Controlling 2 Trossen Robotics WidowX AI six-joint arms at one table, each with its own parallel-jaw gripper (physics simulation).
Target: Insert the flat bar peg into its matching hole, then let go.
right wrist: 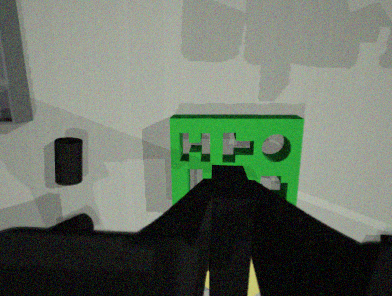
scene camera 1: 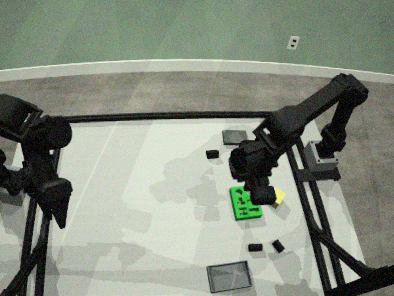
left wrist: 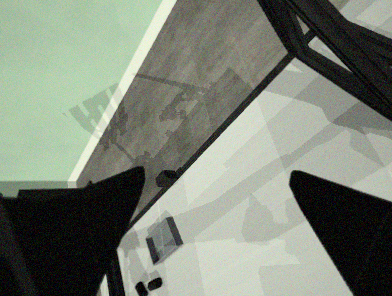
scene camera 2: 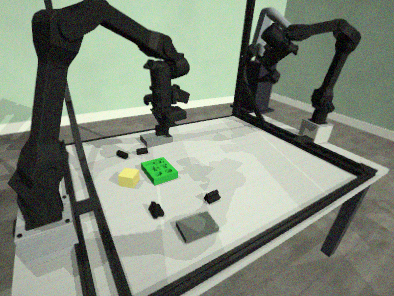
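The green board point(scene camera 1: 233, 201) point(scene camera 2: 167, 178) point(right wrist: 237, 126) lies flat, with H-shaped, T-shaped, round and other holes. My right gripper point(scene camera 2: 162, 128) point(right wrist: 227, 189) is shut on the dark flat bar peg and is held above the board, pointing down. In the right wrist view the dark fingers cover the peg and the board's middle and near part, so which hole is under the peg cannot be told. In scene camera 1 the right hand hides its own fingertips and part of the board. My left gripper point(scene camera 1: 62, 224) point(left wrist: 216, 175) is open and empty, far from the board.
A yellow block point(scene camera 1: 279, 196) point(scene camera 2: 129, 178) stands beside the board. Several loose black pegs point(scene camera 1: 212, 154) point(scene camera 2: 156, 209) point(right wrist: 68, 161) lie around it. A flat grey box point(scene camera 1: 235, 137) point(scene camera 2: 197, 227) and an open grey tray point(scene camera 1: 228, 276) point(scene camera 2: 156, 140) point(left wrist: 165, 241) lie on opposite sides of the board.
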